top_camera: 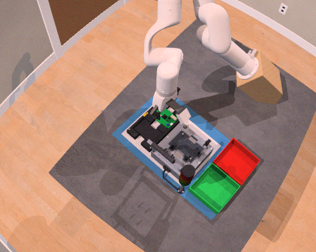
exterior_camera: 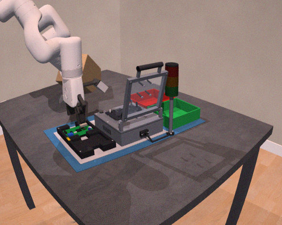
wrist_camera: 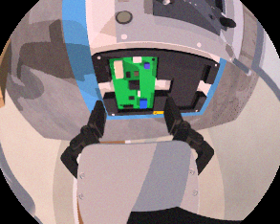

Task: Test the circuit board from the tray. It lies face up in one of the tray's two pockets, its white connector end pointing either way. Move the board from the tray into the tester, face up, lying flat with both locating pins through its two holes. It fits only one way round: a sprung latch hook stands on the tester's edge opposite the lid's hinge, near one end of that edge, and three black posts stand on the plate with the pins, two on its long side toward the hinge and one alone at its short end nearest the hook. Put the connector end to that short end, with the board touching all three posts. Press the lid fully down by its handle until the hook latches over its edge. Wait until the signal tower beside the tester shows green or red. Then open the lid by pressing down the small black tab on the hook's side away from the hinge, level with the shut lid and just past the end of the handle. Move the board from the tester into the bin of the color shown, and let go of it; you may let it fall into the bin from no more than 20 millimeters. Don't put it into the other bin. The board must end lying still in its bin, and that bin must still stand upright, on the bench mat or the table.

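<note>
My gripper is now 60 mm above the green circuit board. The rest, counted from my hand: black latch hook (230 mm to the left, 30 mm ahead, 10 mm above); then clear lid (200 mm ahead, 140 mm to the left, 110 mm above); then plate (170 mm to the left, 90 mm ahead, 10 mm below).
</note>
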